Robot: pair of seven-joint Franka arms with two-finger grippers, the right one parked.
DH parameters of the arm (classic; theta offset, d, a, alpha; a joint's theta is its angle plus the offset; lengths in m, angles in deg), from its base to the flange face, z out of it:
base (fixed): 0 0 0 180
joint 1: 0 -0.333 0 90
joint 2: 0 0 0 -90
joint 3: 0 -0.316 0.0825 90
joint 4: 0 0 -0.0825 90
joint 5: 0 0.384 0 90
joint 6: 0 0 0.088 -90
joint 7: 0 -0.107 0 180
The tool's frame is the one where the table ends.
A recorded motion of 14 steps. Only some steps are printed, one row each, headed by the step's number.
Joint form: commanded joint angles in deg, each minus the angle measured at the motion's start. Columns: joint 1, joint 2, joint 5, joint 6, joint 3, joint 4, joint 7.
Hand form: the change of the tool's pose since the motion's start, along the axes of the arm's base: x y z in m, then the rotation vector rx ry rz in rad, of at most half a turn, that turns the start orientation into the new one. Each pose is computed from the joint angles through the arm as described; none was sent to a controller.
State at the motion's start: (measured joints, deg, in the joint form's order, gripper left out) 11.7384 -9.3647 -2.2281 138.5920 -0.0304 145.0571 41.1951
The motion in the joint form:
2: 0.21 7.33 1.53 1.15 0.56 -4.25 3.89
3: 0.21 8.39 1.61 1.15 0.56 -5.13 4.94
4: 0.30 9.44 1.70 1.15 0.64 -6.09 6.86
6: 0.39 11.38 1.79 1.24 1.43 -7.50 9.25
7: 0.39 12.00 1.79 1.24 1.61 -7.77 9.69
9: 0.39 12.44 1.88 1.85 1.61 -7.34 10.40
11: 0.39 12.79 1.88 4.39 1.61 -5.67 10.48
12: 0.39 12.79 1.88 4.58 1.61 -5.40 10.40
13: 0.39 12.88 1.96 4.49 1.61 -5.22 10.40
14: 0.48 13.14 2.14 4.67 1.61 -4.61 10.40
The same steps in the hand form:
2: 0.0238 -0.0113 -0.0268 0.0235 0.0306 0.0352
3: 0.0285 -0.0123 -0.0295 0.0245 0.0338 0.0524
4: 0.0333 -0.0149 -0.0316 0.0248 0.0358 0.0818
6: 0.0390 -0.0239 -0.0381 0.0263 0.0438 0.1069
7: 0.0399 -0.0258 -0.0416 0.0276 0.0499 0.1114
9: 0.0381 -0.0253 -0.0474 0.0295 0.0542 0.1226
11: 0.0323 -0.0239 -0.0579 0.0268 0.0455 0.1242
12: 0.0310 -0.0236 -0.0594 0.0273 0.0468 0.1228
13: 0.0297 -0.0233 -0.0615 0.0299 0.0526 0.1217
14: 0.0257 -0.0231 -0.0675 0.0353 0.0635 0.1175

